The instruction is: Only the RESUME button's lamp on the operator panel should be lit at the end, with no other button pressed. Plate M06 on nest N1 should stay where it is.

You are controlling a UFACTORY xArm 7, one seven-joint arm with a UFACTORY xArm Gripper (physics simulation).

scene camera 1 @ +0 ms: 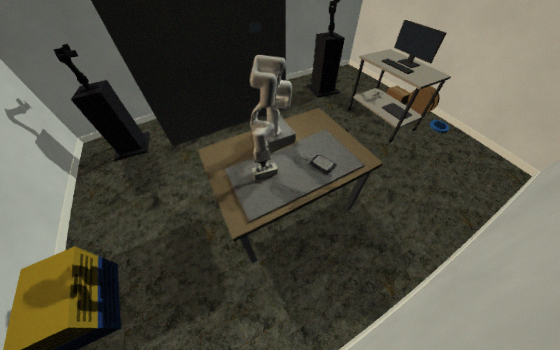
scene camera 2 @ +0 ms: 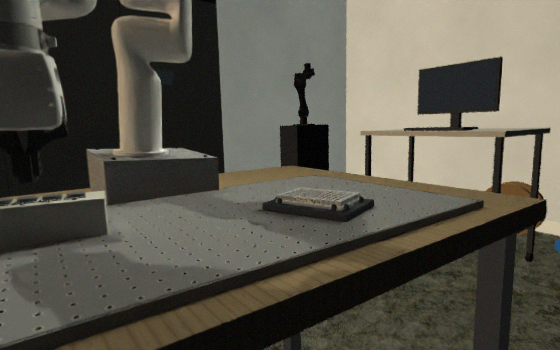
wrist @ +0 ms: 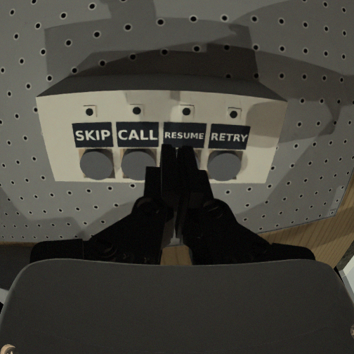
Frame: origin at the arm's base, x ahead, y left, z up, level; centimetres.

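Seen in the pictures: gripper, fingertip midpoint: [scene camera 1: 263, 166] [scene camera 2: 29, 182]; arm's base at its link origin: [scene camera 2: 141, 154].
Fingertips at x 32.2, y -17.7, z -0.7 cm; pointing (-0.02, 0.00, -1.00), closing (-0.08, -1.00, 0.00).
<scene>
Pixels of each thing's middle, then the offset from my fingertips to it. "pt": a spot on its surface instead. Level surfaces: height alone.
- cream operator panel at the middle of its body: [scene camera 2: 40, 218] [scene camera 1: 265, 170] dx +0.2, dy +0.7, dz -5.2 cm
- pale plate at the middle of its body: [scene camera 2: 318, 197] [scene camera 1: 323, 162] dx +7.1, dy +43.0, dz -6.1 cm
- dark nest at a spot on its surface: [scene camera 2: 345, 216] pt dx +17.0, dy +41.4, dz -7.1 cm
- perforated grey board at its surface level: dz -8.0 cm
- wooden table at its surface level: dz -9.3 cm
The cream operator panel [scene camera 1: 270, 173] [scene camera 2: 55, 220] [wrist: 56, 150] has four labelled buttons. In the wrist view they are SKIP [wrist: 96, 164], CALL [wrist: 138, 164], RESUME [wrist: 197, 159] and RETRY [wrist: 224, 165]. The RESUME button is mostly hidden behind the fingers. The RESUME lamp [wrist: 186, 111] and the other three lamps look dark. My gripper [scene camera 2: 29, 179] [wrist: 173, 167] is shut and empty, with its fingertips over the RESUME column; scene camera 2 shows a gap above the panel. The pale plate [scene camera 1: 323, 162] [scene camera 2: 320, 196] sits flat on the dark nest [scene camera 2: 345, 216]; their names are not readable.
The perforated grey board [scene camera 1: 300, 185] [scene camera 2: 200, 250] [wrist: 310, 175] carries the panel and the nest on the wooden table [scene camera 1: 225, 215] [scene camera 2: 165, 325]. The arm's base block [scene camera 2: 160, 177] stands behind them. A side desk with a monitor [scene camera 1: 419, 41] [scene camera 2: 460, 86] is farther back.
</scene>
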